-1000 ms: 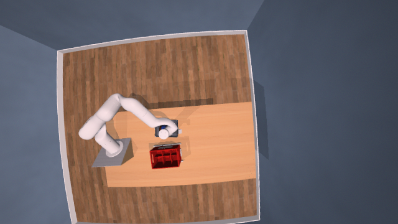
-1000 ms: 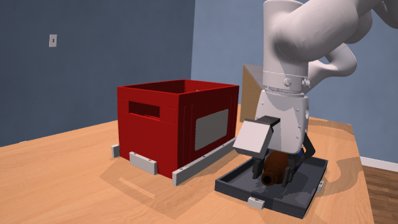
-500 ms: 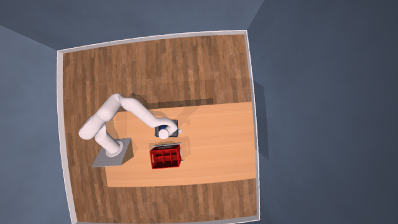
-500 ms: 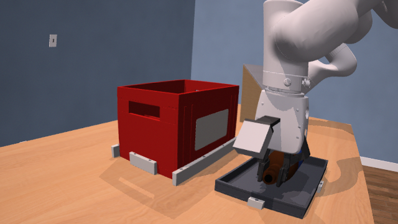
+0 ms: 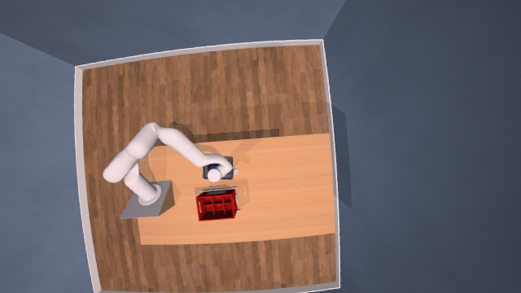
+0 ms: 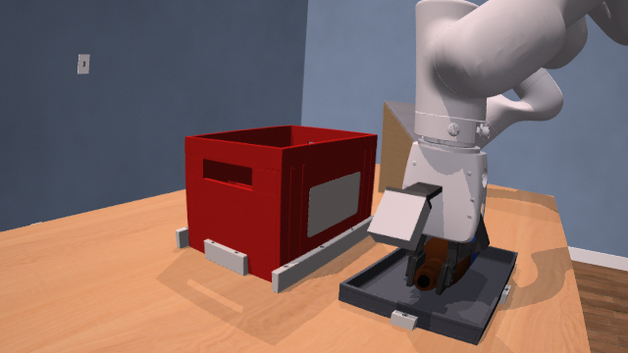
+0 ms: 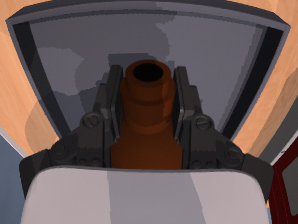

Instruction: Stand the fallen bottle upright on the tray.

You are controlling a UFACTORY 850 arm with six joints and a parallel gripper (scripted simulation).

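Right now the brown bottle is 50 mm behind my hand and 10 mm to the left of it. From my hand the other things lie so: dark grey tray: 70 mm behind, 30 mm below, 10 mm to the left; then red crate: 270 mm to the right, 100 mm behind, 40 mm above.
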